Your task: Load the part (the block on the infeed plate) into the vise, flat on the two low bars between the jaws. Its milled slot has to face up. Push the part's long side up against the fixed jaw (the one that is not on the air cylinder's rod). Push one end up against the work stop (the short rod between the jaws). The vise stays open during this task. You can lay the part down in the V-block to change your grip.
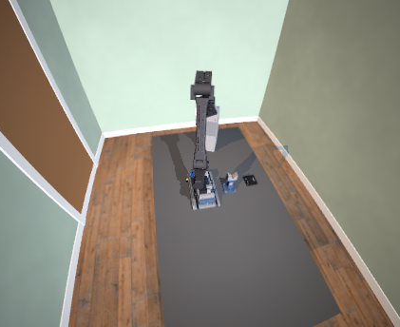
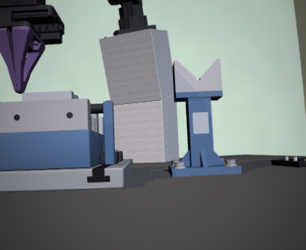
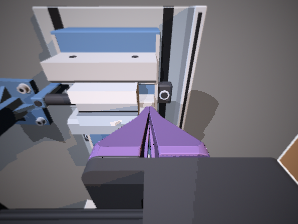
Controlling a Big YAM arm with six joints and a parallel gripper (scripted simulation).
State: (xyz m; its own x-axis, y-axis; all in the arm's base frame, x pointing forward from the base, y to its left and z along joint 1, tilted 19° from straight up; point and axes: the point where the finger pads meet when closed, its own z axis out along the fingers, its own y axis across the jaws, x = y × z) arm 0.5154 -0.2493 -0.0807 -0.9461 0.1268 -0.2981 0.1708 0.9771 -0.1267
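Right now the part is 4 cm to the left of my hand, 2 cm below it and 1 cm ahead of it. Also, from my hand: dark work stop rod (9 cm to the left, 3 cm below, 2 cm ahead); moving jaw (5 cm to the left, 4 cm below, 3 cm behind); fixed jaw (4 cm to the left, 4 cm below, 4 cm ahead).
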